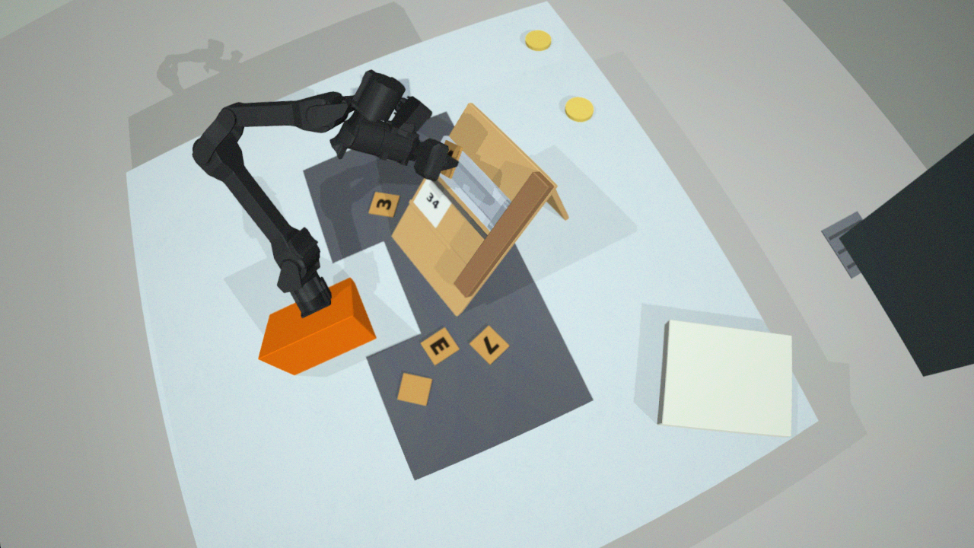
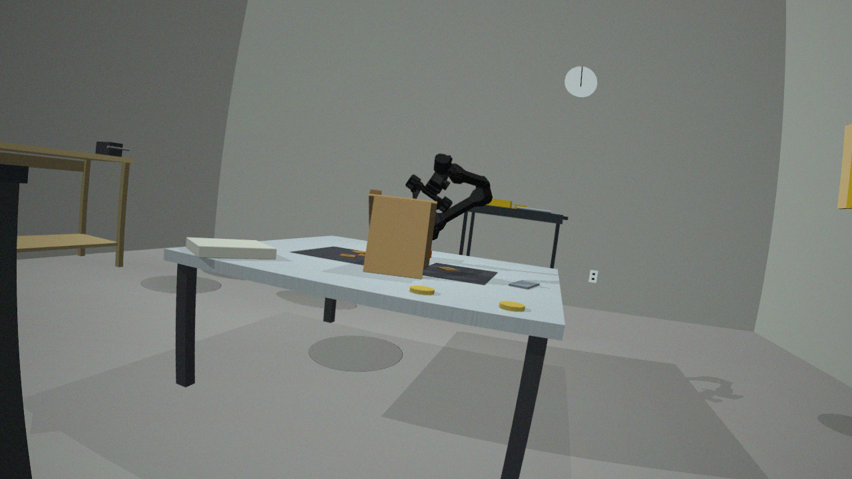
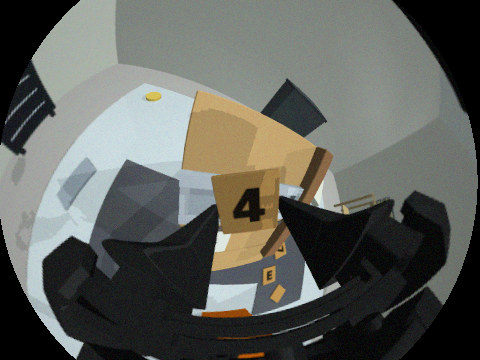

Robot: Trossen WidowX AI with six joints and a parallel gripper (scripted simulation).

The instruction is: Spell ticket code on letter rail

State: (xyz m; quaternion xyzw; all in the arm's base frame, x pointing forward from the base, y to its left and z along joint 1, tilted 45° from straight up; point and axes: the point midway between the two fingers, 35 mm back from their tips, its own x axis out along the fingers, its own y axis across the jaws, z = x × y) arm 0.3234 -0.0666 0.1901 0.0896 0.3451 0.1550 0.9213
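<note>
The white ticket lies 120 mm below my gripper tip and 50 mm behind it. The rest, counted from my gripper tip: tile marked 4: right at my gripper tip; then blank tile: 310 mm to the right, 250 mm behind, 230 mm below; then tile marked 3: 230 mm below, 140 mm behind, 110 mm to the left.
</note>
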